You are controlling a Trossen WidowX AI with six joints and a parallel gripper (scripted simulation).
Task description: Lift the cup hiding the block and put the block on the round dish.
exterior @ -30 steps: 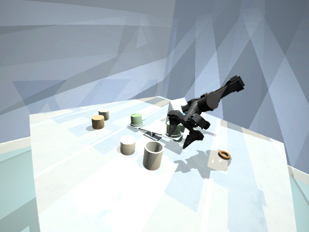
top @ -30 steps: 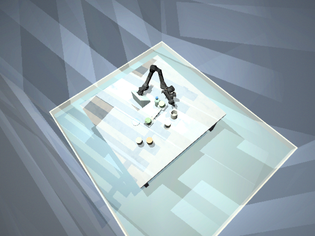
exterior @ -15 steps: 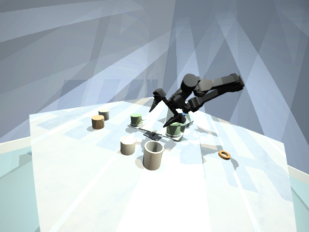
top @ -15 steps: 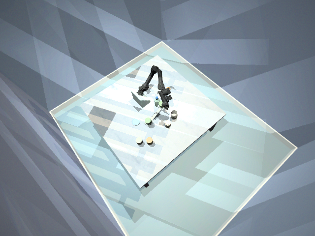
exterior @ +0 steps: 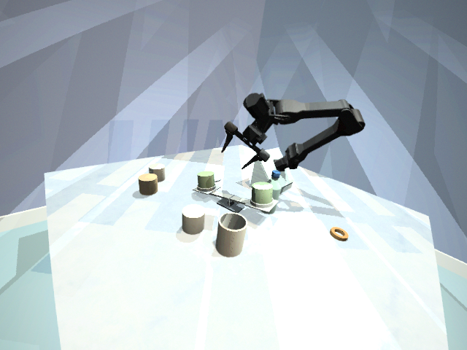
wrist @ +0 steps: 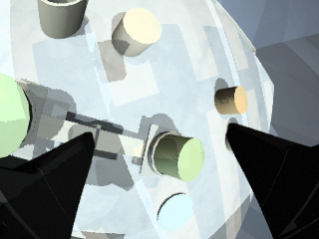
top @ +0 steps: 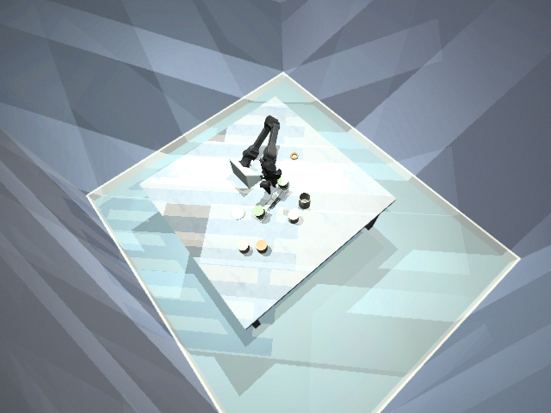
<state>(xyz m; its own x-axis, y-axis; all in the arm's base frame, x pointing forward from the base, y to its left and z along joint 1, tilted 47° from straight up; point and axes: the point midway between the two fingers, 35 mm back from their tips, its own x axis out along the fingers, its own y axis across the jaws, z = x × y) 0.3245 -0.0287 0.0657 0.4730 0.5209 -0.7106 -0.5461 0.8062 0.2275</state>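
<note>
Right now my gripper tip is 2 cm short of the grey block, 12 cm to the left of it and 15 cm above it. Round my gripper tip: pale blue round dish: 9 cm behind, 24 cm to the right, 19 cm below; then blue-capped bottle: 13 cm behind, 10 cm to the left, 8 cm below; then beige cup: 12 cm ahead, 17 cm to the left, 15 cm below.
</note>
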